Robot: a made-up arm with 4 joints.
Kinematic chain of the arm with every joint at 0, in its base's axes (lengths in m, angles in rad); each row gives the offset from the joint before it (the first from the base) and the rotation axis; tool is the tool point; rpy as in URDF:
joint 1: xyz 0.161 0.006 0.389 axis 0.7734 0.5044 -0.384
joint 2: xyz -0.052 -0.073 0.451 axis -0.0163 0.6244 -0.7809
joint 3: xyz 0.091 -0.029 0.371 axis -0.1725 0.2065 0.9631
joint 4: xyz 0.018 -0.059 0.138 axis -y
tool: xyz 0.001 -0.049 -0.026 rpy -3.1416 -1.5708 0
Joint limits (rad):
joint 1: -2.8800..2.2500
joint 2: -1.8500..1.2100
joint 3: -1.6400..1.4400
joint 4: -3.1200..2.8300
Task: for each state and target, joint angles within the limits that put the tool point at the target. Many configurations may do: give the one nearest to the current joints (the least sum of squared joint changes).
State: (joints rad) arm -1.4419 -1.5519 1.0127 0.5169
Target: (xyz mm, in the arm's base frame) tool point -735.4 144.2 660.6
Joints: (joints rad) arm -1.5594 -1.8500 1.0708 0.8215
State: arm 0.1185 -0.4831 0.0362 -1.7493
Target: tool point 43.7 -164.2 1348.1
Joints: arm -0.0596 -0.4367 -0.2457 -1.5690
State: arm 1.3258 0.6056 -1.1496 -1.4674
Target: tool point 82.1 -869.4 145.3
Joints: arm 2.0202 0.3916 -1.4218 -1.1644
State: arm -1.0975 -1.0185 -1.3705 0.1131
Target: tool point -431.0 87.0 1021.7
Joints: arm -0.9783 -1.3441 -1.3493 0.1244
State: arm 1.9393 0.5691 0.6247 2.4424
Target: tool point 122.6 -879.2 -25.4
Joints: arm 1.8865 0.4552 0.3796 2.4660
